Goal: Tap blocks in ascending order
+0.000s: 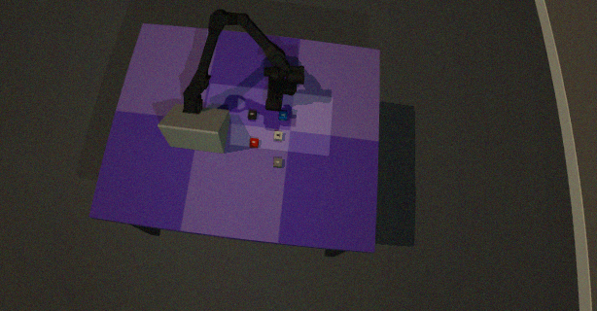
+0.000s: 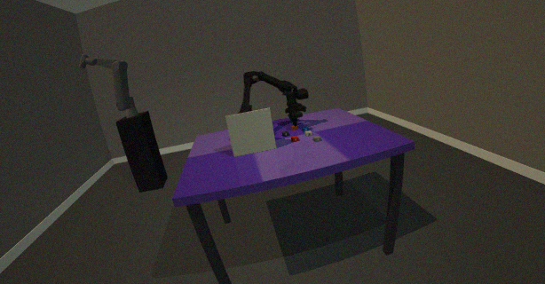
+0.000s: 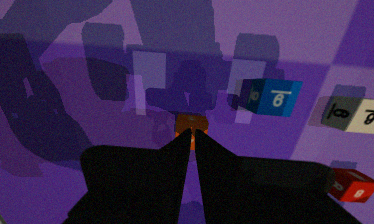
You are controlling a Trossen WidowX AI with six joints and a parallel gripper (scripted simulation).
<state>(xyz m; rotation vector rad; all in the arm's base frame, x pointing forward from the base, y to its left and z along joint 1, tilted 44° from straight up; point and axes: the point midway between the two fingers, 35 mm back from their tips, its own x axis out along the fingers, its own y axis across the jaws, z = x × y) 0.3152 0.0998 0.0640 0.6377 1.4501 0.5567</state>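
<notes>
The orange block lies 10 mm below my gripper tip. Also, from my gripper tip: cream block: 160 mm to the right, 20 mm ahead, 10 mm below; black block: 90 mm behind, 80 mm to the right, 10 mm below; blue block: 70 mm to the right, 40 mm ahead, 10 mm below.
</notes>
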